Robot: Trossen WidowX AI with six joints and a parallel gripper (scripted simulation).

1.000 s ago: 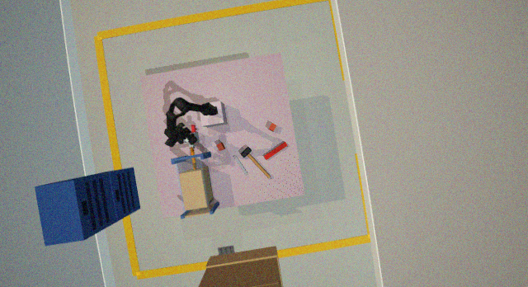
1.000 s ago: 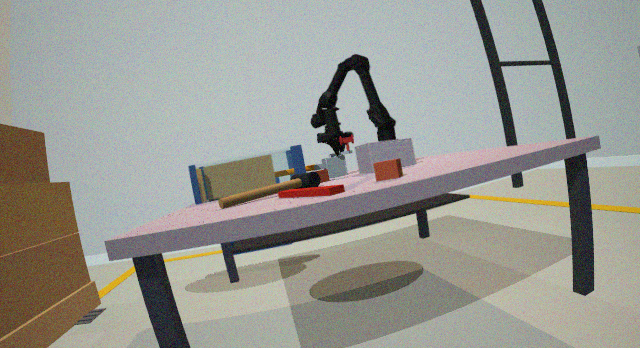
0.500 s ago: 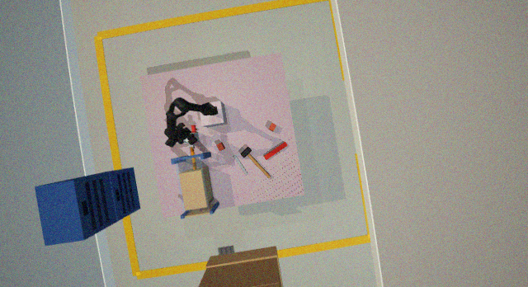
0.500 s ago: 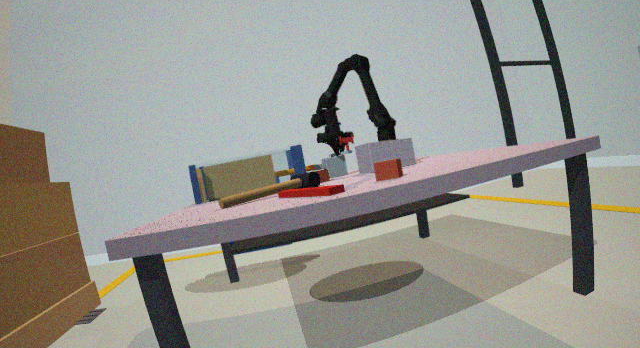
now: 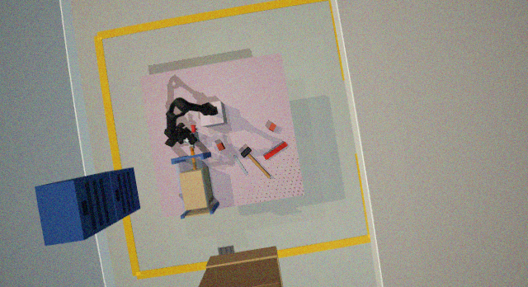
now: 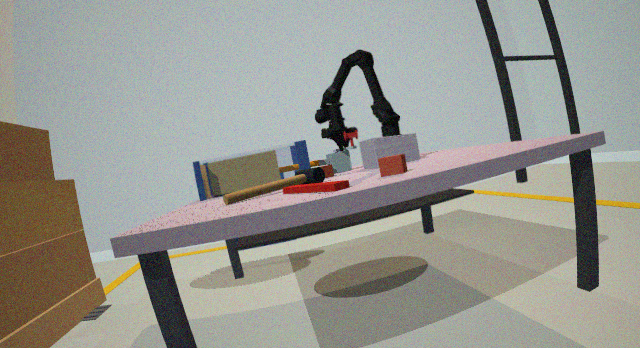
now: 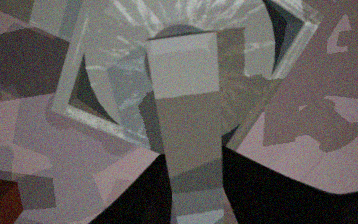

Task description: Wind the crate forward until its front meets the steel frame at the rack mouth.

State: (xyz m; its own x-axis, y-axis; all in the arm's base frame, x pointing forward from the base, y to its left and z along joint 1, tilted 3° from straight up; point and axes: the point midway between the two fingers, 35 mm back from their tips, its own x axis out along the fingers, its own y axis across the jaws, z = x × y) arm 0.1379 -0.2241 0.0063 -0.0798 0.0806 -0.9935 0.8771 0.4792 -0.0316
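The winch handle lies 1 cm behind my gripper tip, 1 cm to the left of it and 2 cm above it. The rest, counted from my gripper tip: grey winch 1 cm ahead, 5 cm to the right, 6 cm below; then blue steel frame 18 cm ahead, 6 cm to the right, 2 cm above; then red knob 3 cm behind, 5 cm to the left, 5 cm above.
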